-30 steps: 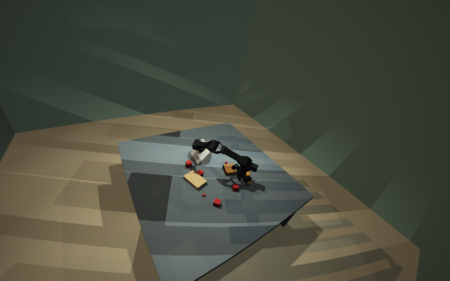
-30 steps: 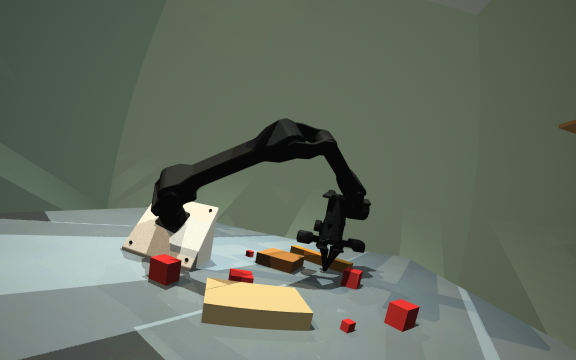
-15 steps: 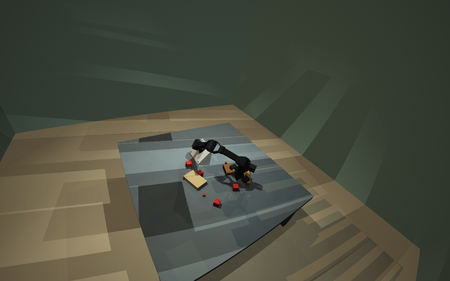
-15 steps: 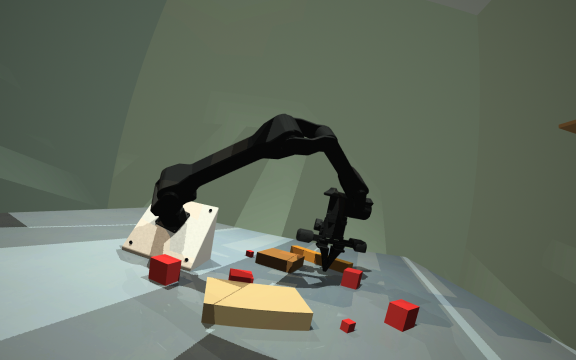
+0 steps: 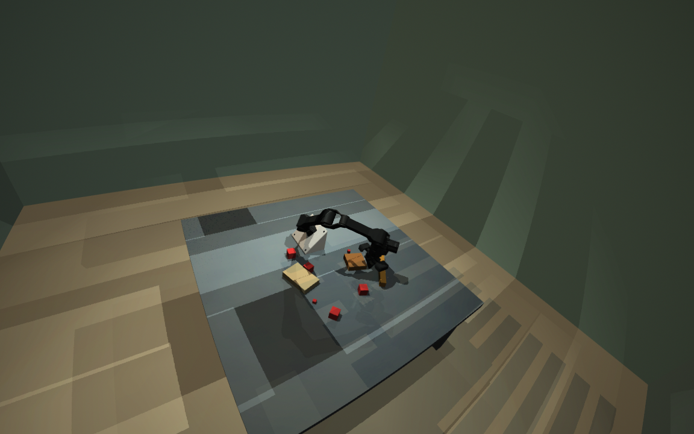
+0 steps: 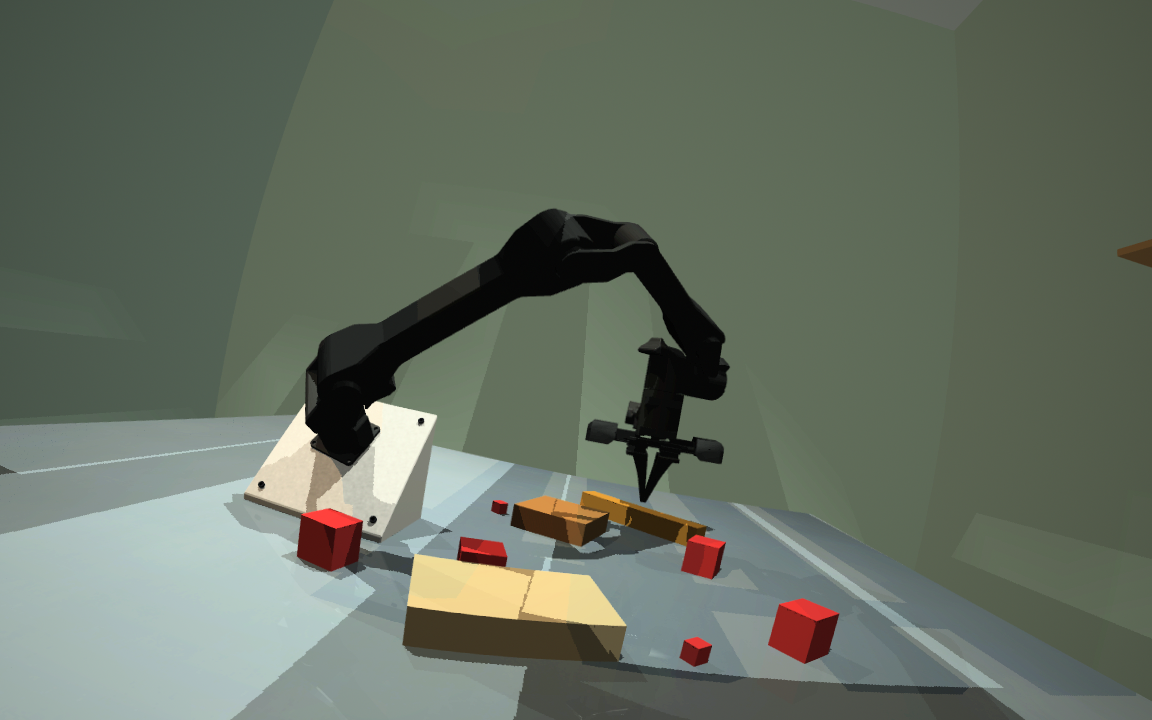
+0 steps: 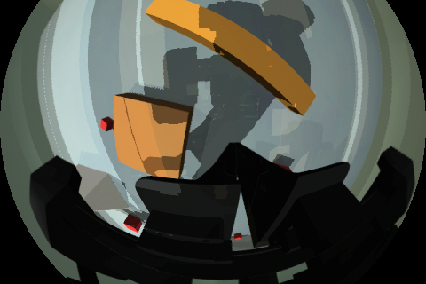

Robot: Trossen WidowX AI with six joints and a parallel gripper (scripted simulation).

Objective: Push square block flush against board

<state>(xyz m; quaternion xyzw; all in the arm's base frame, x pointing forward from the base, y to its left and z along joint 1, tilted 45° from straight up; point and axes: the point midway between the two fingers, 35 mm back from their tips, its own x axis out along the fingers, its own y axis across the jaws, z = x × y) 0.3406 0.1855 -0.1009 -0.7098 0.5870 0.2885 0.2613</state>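
Now: the square block 10 cm behind my gripper tip, 4 cm below it and 2 cm to the right of it. Also, from my gripper tip: tan board (35 cm to the right, 7 cm behind, 4 cm below); then orange bar (10 cm to the left, 4 cm below).
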